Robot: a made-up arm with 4 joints. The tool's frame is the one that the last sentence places. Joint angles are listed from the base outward.
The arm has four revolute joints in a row. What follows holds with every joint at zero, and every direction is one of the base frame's.
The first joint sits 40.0 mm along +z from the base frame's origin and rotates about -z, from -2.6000 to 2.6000 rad.
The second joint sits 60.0 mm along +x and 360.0 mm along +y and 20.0 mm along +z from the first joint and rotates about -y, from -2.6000 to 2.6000 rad.
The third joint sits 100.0 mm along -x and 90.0 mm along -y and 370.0 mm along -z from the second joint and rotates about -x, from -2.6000 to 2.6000 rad.
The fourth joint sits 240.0 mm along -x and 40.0 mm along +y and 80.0 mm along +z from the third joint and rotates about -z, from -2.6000 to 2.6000 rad.
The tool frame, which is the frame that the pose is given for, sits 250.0 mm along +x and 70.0 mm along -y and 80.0 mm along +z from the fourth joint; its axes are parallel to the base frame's.
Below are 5 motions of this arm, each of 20 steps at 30 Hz.
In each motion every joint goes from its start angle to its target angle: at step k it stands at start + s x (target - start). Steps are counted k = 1, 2, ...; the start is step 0. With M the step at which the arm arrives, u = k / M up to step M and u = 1 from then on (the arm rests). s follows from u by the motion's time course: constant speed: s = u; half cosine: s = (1 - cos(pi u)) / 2; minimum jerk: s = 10 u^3 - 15 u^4 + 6 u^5.
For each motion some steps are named. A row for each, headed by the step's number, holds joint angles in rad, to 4 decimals.
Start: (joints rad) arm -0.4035 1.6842 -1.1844 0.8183
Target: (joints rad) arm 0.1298 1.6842 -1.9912 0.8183
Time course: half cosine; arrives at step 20
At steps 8, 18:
8: -0.2192 1.6842 -1.4631 0.8183
18: 0.1167 1.6842 -1.9715 0.8183

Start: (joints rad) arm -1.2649 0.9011 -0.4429 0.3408
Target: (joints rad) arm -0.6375 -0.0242 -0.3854 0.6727
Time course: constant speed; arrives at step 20
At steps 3, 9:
3: -1.1708 0.7623 -0.4343 0.3906
9: -0.9826 0.4847 -0.4170 0.4902

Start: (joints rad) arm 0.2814 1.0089 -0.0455 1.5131
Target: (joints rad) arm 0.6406 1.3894 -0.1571 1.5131
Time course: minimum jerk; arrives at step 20
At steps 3, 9, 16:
3: 0.2910 1.0190 -0.0485 1.5131
9: 0.4275 1.1637 -0.0909 1.5131
16: 0.6198 1.3674 -0.1506 1.5131

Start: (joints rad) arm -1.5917 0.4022 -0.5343 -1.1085
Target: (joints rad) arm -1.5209 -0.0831 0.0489 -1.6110
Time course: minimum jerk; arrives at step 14
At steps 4, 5, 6, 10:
4: -1.5815 0.3320 -0.4499 -1.1812
5: -1.5743 0.2826 -0.3906 -1.2323
6: -1.5657 0.2237 -0.3198 -1.2934
10: -1.5311 -0.0129 -0.0355 -1.5383

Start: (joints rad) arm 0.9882 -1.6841 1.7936 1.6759
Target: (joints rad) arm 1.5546 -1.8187 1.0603 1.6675
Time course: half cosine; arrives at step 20
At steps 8, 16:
8: 1.1839 -1.7306 1.5403 1.6730
16: 1.5005 -1.8058 1.1303 1.6683

